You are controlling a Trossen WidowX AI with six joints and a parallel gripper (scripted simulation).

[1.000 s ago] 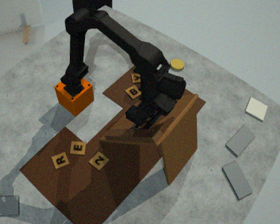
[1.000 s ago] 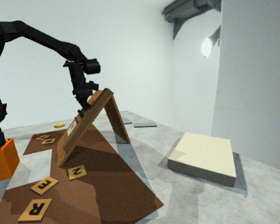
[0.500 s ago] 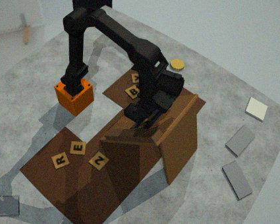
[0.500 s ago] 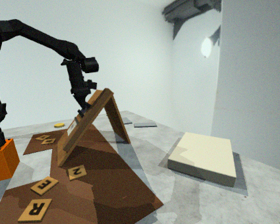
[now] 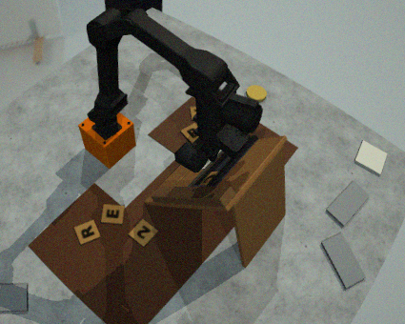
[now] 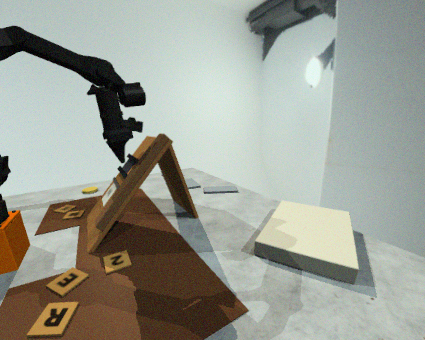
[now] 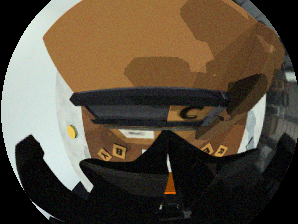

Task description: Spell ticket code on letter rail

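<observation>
Right now the letter tile is 170 mm behind my gripper tip, 300 mm to the right of it and 190 mm below it. The rest, counted from my gripper tip: yellow disc: 150 mm behind, 430 mm to the left, 190 mm below; white ticket: 50 mm behind, 50 mm to the left, 100 mm below; cream box: 410 mm ahead, 350 mm to the right, 180 mm below.
</observation>
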